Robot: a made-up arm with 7 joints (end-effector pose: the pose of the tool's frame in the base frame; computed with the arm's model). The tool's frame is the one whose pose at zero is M.
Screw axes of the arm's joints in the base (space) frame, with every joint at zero. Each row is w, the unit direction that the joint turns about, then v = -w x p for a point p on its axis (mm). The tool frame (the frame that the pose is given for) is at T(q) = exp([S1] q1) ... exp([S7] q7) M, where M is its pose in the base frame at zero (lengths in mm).
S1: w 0 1 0 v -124.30 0.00 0.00
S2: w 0 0 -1 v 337.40 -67.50 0.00
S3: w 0 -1 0 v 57.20 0.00 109.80
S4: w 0 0 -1 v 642.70 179.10 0.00
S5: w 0 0 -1 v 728.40 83.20 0.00
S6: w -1 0 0 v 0.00 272.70 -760.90
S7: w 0 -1 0 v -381.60 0.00 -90.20
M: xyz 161.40 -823.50 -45.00 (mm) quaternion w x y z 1 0 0 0
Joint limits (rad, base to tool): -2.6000..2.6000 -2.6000..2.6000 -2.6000..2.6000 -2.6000..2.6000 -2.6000..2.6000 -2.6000..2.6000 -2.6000..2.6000
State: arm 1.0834 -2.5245 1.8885 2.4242 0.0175 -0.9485 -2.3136
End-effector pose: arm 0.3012 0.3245 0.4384 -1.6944 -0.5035 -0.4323
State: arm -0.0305 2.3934 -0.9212 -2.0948 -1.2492 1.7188 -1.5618
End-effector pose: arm -0.0529 -0.0301 -0.1179 -0.6887 -0.0043 -0.8741
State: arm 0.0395 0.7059 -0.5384 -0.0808 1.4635 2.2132 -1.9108
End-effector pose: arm -0.6028 -0.8537 -0.0288 0.3675 -1.3619 1.0725
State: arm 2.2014 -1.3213 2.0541 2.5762 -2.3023 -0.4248 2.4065
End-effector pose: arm 0.1658 0.1194 -0.1479 -0.4956 -1.5184 -2.0895
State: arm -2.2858 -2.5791 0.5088 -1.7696 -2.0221 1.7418 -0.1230
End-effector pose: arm 0.1910 0.4249 0.1061 -1.0091 -1.4926 -1.3398
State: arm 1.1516 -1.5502 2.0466 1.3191 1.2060 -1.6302 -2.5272
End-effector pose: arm 0.5649 -0.2012 -0.2529 -2.9368 0.7875 -0.6181
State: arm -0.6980 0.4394 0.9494 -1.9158 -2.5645 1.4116 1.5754
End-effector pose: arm 0.1632 -0.5373 0.3885 -0.9619 -0.8277 -1.8648
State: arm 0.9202 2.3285 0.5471 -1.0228 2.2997 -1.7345 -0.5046
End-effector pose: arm -0.7467 -0.1139 0.5923 -0.8079 -1.6221 -0.8714
